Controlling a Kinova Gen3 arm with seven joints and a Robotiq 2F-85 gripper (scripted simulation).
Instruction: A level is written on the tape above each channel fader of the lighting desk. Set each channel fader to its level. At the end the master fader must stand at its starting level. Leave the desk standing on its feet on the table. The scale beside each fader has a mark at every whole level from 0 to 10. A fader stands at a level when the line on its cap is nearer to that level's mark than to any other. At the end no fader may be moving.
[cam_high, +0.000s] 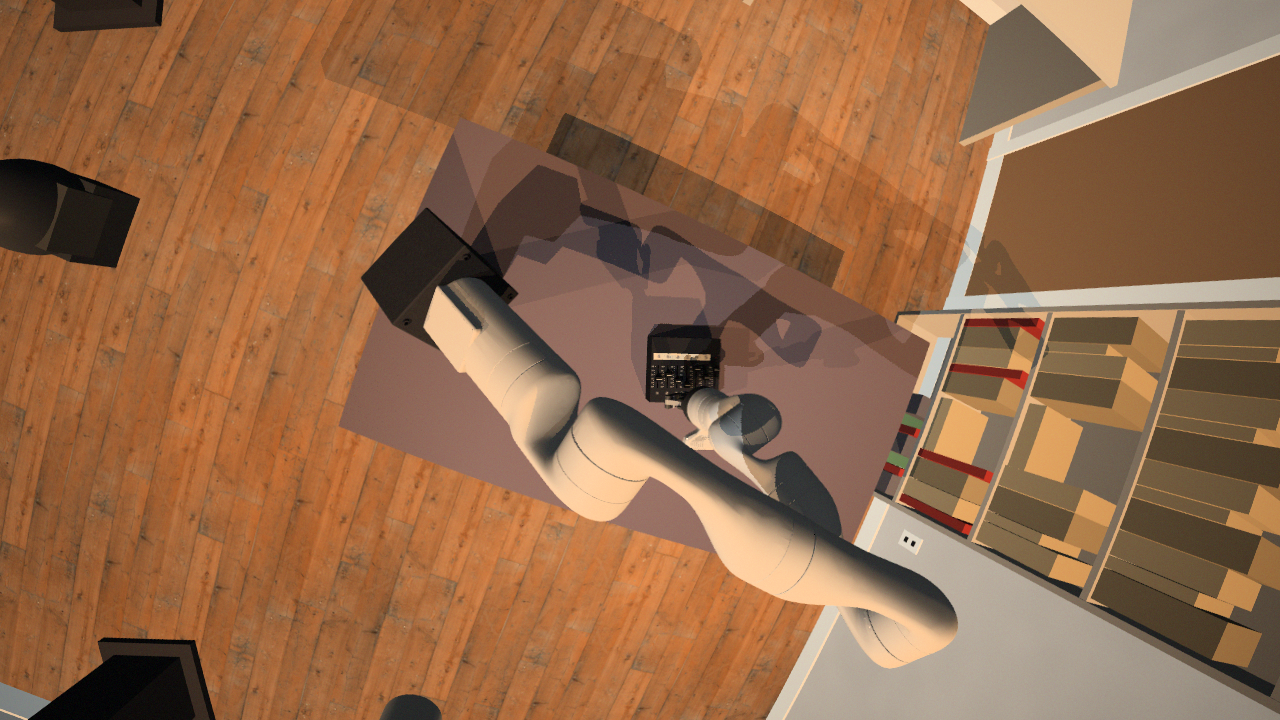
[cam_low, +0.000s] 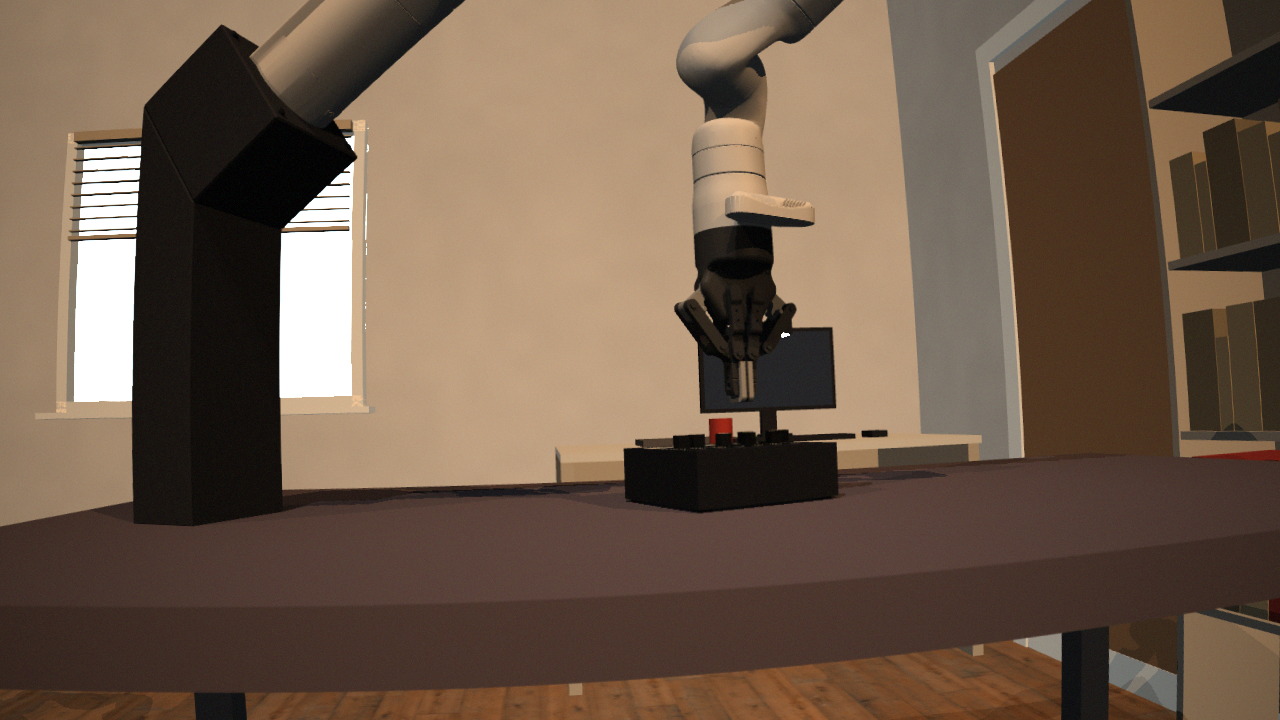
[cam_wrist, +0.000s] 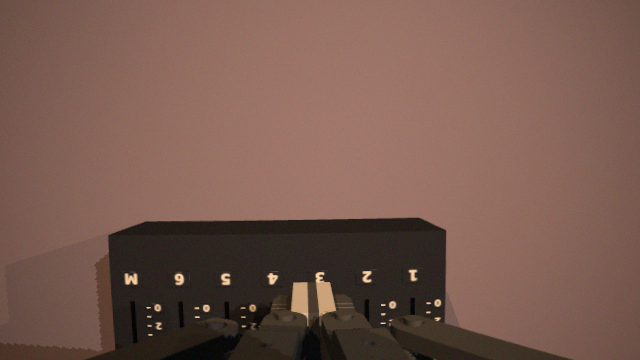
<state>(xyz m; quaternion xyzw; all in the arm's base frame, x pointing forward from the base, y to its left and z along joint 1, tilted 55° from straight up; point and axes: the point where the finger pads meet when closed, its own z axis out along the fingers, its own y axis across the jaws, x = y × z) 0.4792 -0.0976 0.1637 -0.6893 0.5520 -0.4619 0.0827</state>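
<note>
Right now my hand is 5 cm above the channel 3 cap and 3 cm to the right of it. Round my hand: channel 4 cap: 5 cm below, 2 cm to the left, 2 cm ahead; channel 2 cap: 5 cm below, 4 cm to the left, 2 cm behind; channel fader cap: 5 cm below, 5 cm behind, 3 cm to the left.
</note>
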